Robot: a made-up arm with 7 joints.
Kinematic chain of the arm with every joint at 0, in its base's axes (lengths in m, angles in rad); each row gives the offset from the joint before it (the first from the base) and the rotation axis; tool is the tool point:
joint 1: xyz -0.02 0 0.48 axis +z
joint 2: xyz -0.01 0.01 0 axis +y
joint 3: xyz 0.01 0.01 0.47 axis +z
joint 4: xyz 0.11 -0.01 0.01 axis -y
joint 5: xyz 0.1 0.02 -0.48 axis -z
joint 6: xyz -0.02 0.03 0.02 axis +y
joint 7: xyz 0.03 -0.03 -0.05 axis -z
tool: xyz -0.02 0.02 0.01
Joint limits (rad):
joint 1: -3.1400..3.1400
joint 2: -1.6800..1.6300
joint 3: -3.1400..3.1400
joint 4: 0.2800..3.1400
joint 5: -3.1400..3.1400
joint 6: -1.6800..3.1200
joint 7: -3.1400..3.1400
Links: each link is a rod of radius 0.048 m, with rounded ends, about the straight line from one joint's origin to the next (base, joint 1, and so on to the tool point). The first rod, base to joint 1, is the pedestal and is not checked.
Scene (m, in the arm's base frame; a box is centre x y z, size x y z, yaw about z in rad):
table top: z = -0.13
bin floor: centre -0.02 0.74 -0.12 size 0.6 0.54 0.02 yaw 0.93
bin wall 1: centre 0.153 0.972 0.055 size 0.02 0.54 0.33 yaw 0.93
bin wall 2: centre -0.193 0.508 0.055 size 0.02 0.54 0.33 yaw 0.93
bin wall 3: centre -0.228 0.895 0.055 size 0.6 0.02 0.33 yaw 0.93
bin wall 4: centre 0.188 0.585 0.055 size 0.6 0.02 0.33 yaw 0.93
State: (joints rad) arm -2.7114 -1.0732 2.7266 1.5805 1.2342 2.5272 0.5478
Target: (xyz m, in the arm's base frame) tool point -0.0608 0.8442 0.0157
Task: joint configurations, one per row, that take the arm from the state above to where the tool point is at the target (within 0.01 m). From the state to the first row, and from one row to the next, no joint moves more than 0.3 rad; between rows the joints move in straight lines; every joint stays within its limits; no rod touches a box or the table.
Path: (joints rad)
1: -2.4328 -1.0506 2.8300 1.6053 1.2554 2.4564 0.5915
2: -2.1542 -1.0281 2.9333 1.6301 1.2767 2.3856 0.6353
3: -1.8756 -1.0055 3.0366 1.6550 1.2979 2.3148 0.6790
4: -1.5969 -0.9829 3.1400 1.6798 1.3192 2.2440 0.7228
5: -1.5931 -1.2126 3.1327 1.8795 1.3708 2.1879 0.7481
6: -1.5892 -1.4423 3.1254 2.0793 1.4225 2.1317 0.7734
7: -1.5853 -1.6720 3.1181 2.2790 1.4742 2.0756 0.7988

